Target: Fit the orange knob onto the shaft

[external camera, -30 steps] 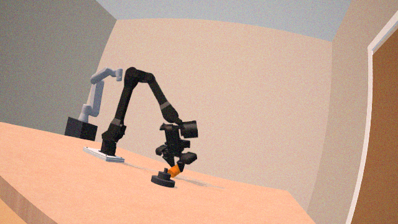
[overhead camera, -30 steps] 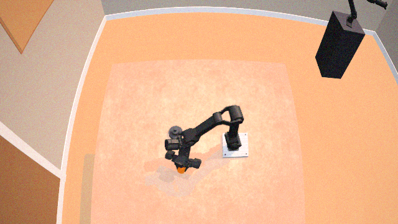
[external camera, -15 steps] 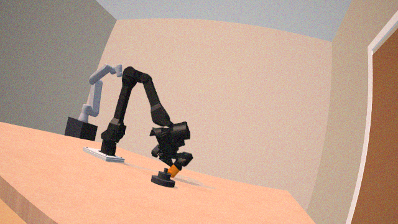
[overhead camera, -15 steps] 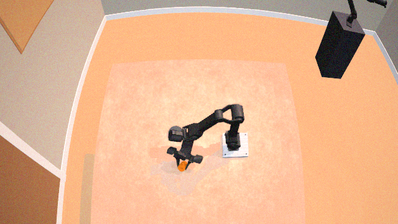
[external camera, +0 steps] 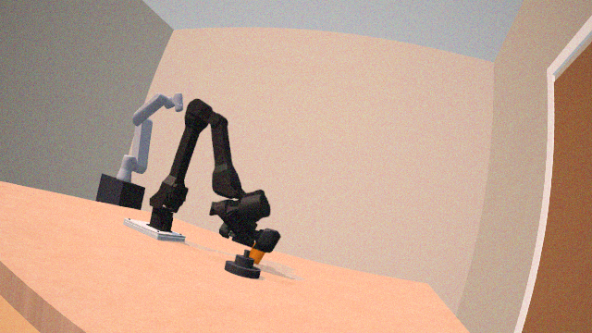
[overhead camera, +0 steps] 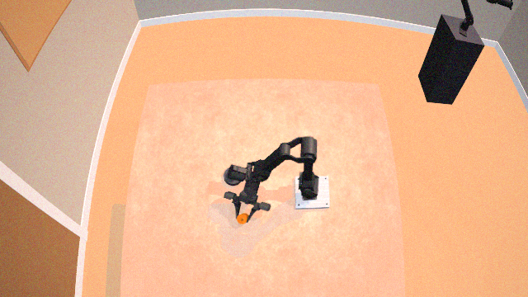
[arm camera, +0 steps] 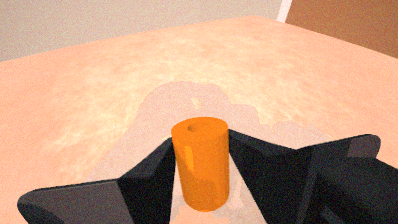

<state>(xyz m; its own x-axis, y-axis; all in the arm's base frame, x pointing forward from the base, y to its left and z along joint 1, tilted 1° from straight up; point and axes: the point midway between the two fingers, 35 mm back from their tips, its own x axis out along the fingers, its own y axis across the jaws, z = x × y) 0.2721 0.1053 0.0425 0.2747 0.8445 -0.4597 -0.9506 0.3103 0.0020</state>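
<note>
Now: the round dark pedestal 40 mm ahead of my gripper tip, 220 mm to the right of it and 20 mm below it. The rest, counted from my gripper tip: orange knob 10 mm to the right, 10 mm below.
</note>
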